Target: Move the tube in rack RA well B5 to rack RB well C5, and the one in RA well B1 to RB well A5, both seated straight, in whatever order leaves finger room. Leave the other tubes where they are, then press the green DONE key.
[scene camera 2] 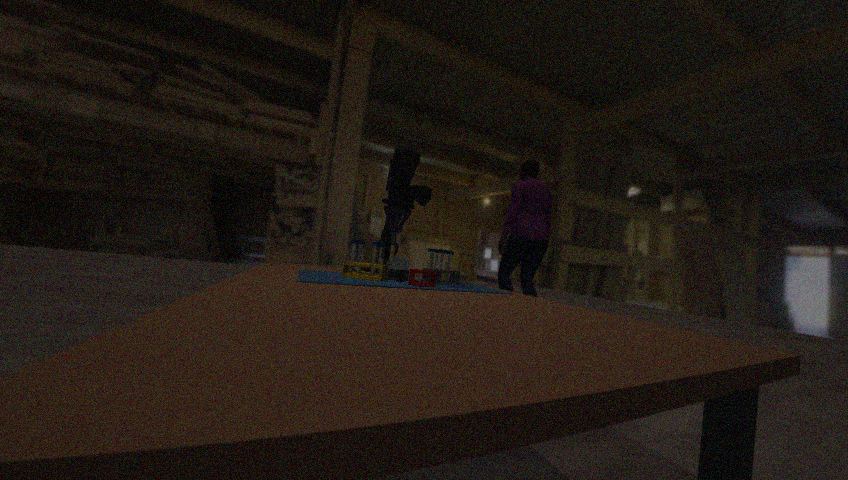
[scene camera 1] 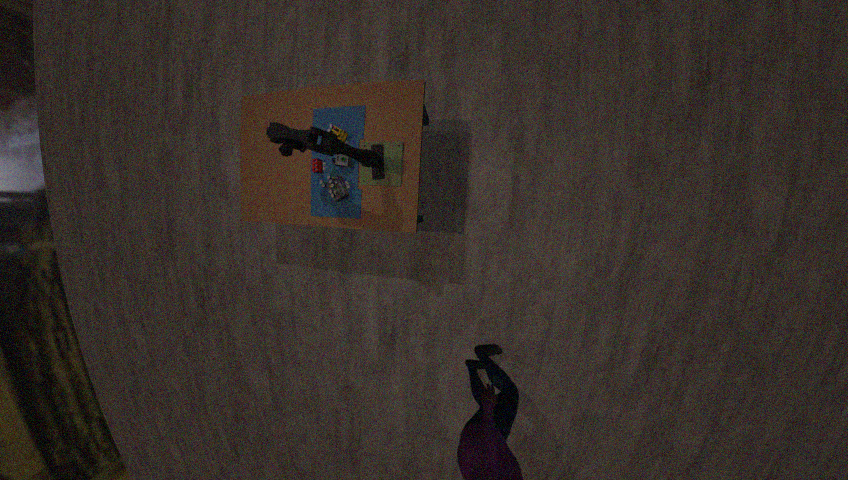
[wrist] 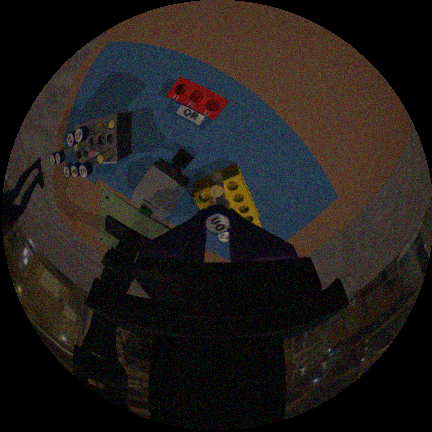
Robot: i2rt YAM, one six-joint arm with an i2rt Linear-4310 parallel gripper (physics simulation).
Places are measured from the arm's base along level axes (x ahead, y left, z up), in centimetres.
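Pixels of known places: gripper, fingertip midpoint: (scene camera 2: 394,232) (wrist: 217,214); arm's base at its link origin: (scene camera 1: 378,162) (wrist: 133,237).
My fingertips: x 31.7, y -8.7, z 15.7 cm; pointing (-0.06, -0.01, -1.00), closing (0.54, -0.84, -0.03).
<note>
Ahead of a thing's pixels: the offset from my fingertips to its top centre. "spot": to the spot under its first point. Level surfaces: height alone.
My gripper (wrist: 217,214) (scene camera 2: 388,255) is shut on a tube with a dark-rimmed white cap marked "U0" {spot: dx +0.0, dy -0.2, dz +1.1 cm} (wrist: 218,224). The tube's pale lower end shows over the near-left corner area of the yellow rack (wrist: 244,192) (scene camera 1: 338,132) (scene camera 2: 363,271); whether it is inside a well I cannot tell. Open wells show beside it, and my fingers hide part of this rack. The grey rack (wrist: 111,150) (scene camera 1: 338,189) holds several capped tubes at the left in the wrist view. Rack and well labels are unreadable. A small green key {spot: dx -12.1, dy +6.6, dz -8.8 cm} (wrist: 146,210) shows on the grey device {dx -10.6, dy +6.5, dz -7.9 cm} (wrist: 160,194) (scene camera 1: 340,160).
A red three-hole block {dx +7.1, dy +8.3, dz -11.2 cm} (wrist: 197,97) (scene camera 1: 317,165) (scene camera 2: 422,277) with a "QR" label stands on the blue mat {dz -16.3 cm} (wrist: 270,150) (scene camera 1: 324,205). A black part {spot: dx -3.5, dy +5.3, dz -15.2 cm} (wrist: 182,158) sticks out beside the grey device. My arm's base stands on the green plate (scene camera 1: 392,172). A person (scene camera 2: 528,208) (scene camera 1: 489,440) is beyond the table.
</note>
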